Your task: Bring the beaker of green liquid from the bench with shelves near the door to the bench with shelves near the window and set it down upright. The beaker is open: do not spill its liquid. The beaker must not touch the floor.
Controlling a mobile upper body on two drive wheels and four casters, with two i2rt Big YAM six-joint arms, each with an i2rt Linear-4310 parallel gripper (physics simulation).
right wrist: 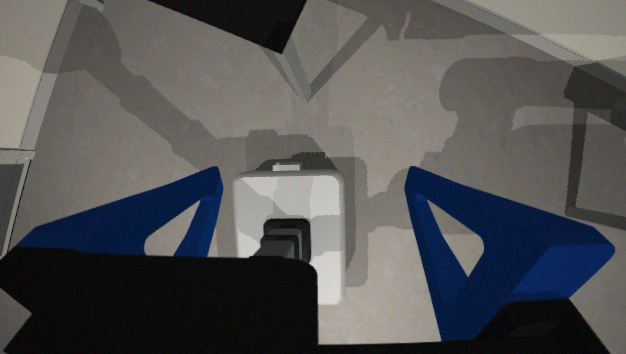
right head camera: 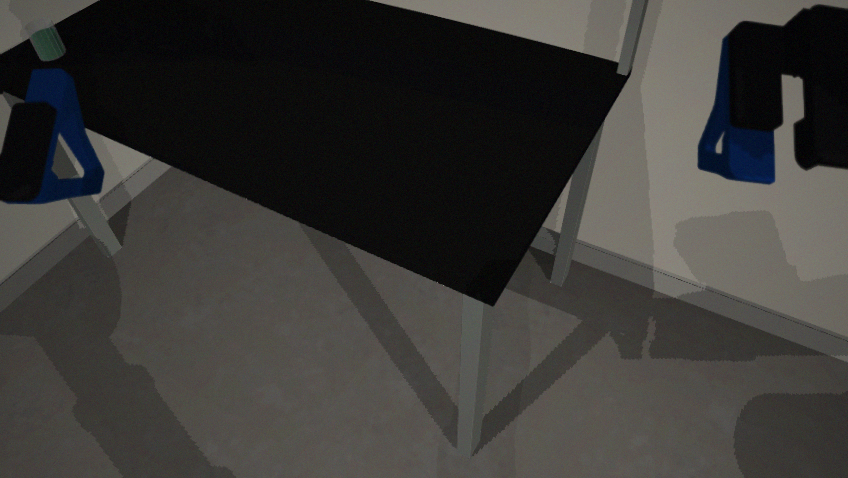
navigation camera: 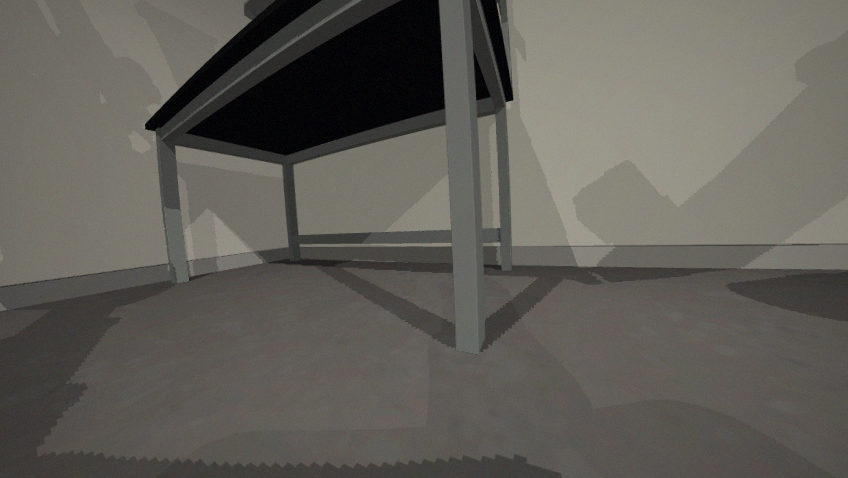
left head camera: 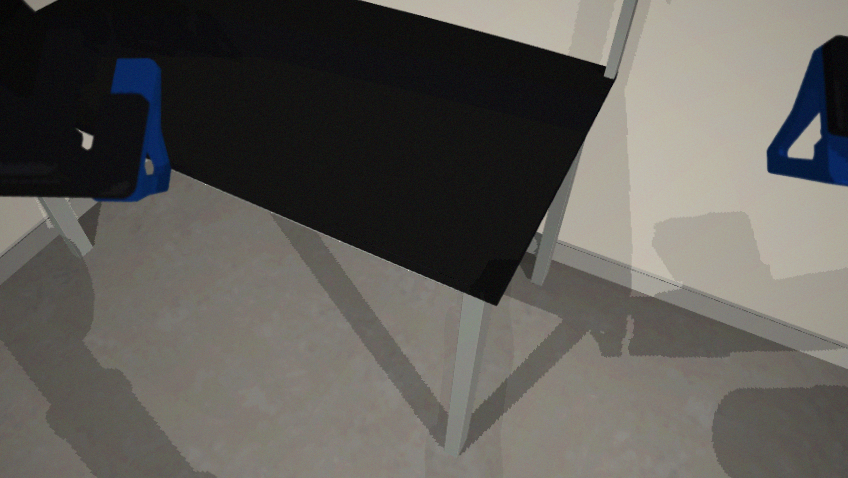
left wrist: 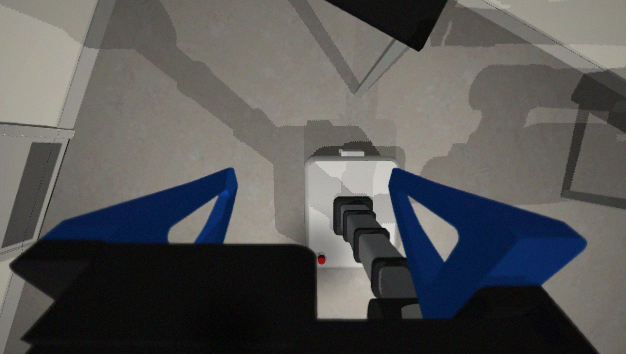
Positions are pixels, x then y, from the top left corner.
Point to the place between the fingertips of my right gripper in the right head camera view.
784, 167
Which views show my left gripper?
The right head camera view, the left head camera view and the left wrist view only.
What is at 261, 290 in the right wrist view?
My right gripper.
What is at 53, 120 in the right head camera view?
My left gripper.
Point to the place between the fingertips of my left gripper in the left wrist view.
313, 176
